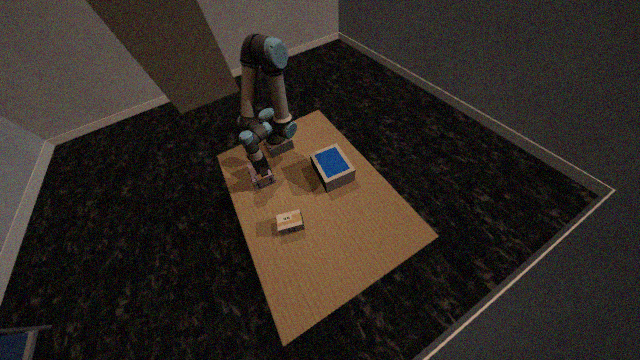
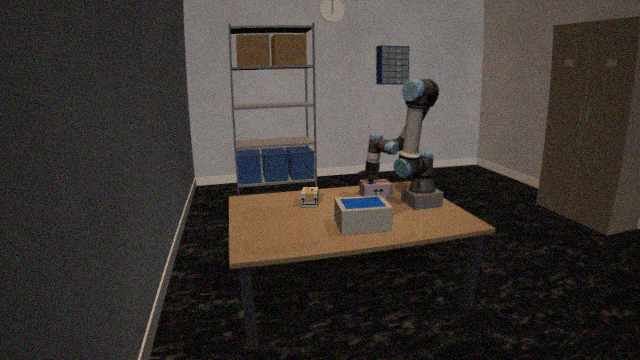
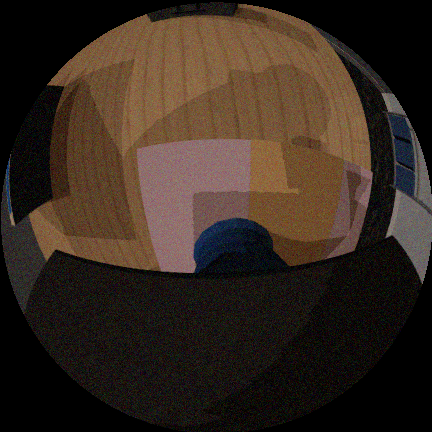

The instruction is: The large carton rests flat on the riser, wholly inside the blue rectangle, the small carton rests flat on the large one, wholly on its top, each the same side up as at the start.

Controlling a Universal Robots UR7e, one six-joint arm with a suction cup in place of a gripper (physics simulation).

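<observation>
The large carton (image 1: pixel 264 182) (image 2: pixel 378 188) (image 3: pixel 173 181) is lavender with a tan strip on top and stands on the table near the arm's base. My suction cup (image 1: pixel 263 172) (image 2: pixel 370 181) (image 3: pixel 233 241) presses down on its top and grips it. The small tan carton (image 1: pixel 289 221) (image 2: pixel 309 196) sits on the table farther from the base. The grey riser (image 1: pixel 340 181) (image 2: pixel 363 220) stands to the side, and the blue rectangle (image 1: pixel 331 161) (image 2: pixel 362 202) on its top is bare.
The arm's base pedestal (image 1: pixel 279 146) (image 2: pixel 421 198) stands at the table's (image 1: pixel 348 251) (image 2: pixel 277 232) back edge, close behind the large carton. A shelf rack (image 2: pixel 231 111) with boxes and a tall cabinet (image 2: pixel 591 121) stand against the walls.
</observation>
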